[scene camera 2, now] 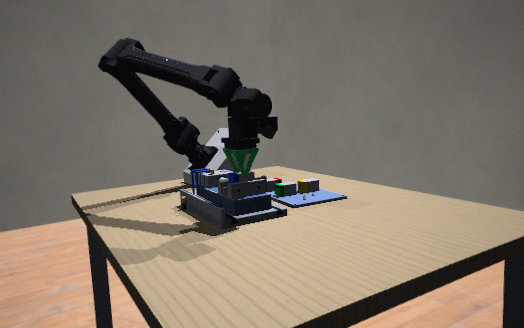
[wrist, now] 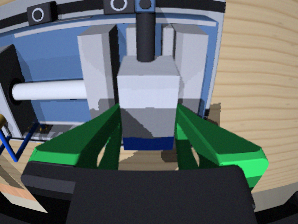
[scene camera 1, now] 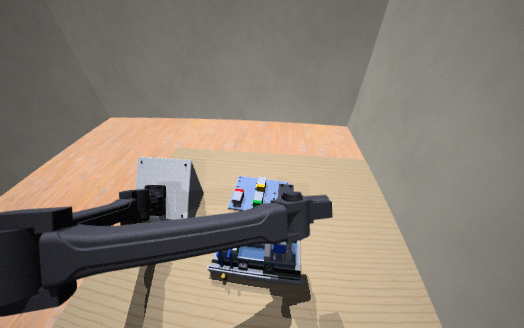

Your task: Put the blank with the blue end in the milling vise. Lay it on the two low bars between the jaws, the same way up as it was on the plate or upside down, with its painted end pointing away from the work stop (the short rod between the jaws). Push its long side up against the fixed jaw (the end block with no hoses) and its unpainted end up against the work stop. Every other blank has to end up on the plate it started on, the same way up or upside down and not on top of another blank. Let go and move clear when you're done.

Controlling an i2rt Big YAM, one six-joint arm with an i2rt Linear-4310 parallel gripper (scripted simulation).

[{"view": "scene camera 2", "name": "my gripper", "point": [241,175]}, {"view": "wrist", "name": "my gripper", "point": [148,111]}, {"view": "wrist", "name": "dark work stop rod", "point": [145,24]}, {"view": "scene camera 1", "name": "blue plate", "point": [248,184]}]
